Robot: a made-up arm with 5 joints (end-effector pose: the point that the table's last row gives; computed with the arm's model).
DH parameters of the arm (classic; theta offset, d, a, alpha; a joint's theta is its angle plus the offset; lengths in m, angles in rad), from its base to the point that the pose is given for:
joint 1: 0 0.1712 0 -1.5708
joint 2: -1.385 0 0.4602 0
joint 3: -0.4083 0 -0.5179 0
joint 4: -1.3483 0 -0.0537 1.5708
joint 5: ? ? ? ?
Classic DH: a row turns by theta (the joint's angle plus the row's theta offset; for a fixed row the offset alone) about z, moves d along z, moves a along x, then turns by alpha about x.
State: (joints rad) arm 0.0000 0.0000 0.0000 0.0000 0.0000
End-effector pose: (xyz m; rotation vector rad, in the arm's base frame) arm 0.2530 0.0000 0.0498 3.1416 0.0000 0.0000
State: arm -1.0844 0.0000 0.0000 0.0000 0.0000
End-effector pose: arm 0.1183 -0.2237 0.0498 2.6910 -1.6211 0.0000
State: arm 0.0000 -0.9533 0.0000 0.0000 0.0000
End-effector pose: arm 0.2454 0.0000 0.3072 2.7914 0.0000 1.4414
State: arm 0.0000 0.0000 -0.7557 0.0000 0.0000
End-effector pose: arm 0.6007 0.0000 0.3212 2.9200 0.0000 1.1590
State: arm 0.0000 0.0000 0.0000 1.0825 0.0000
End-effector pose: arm 0.1640 0.0000 0.0388 2.6925 0.0000 -1.6186
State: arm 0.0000 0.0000 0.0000 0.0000 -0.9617
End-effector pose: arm 0.2530 0.0000 0.0498 2.7853 1.4531 0.0000
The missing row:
joint 5: 3.1416 0.0685 0 0
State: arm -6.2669 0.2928 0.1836 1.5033 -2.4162
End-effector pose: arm -0.0024 0.0000 0.0564 -0.4119 -1.1126 0.6549
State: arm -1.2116 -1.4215 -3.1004 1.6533 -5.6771
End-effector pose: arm -0.3464 0.9226 0.3864 0.2225 -0.2856 2.5160
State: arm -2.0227 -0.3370 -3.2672 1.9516 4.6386
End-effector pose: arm 0.1455 0.2997 1.0863 1.4767 -0.2826 -0.4240
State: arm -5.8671 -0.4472 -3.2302 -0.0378 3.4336
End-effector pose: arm -0.5098 -0.2253 1.0202 0.0363 -0.5844 0.6883
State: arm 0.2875 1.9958 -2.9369 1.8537 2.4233
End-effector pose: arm 0.7971 0.2357 -0.3822 1.0793 -1.9621 -0.2349
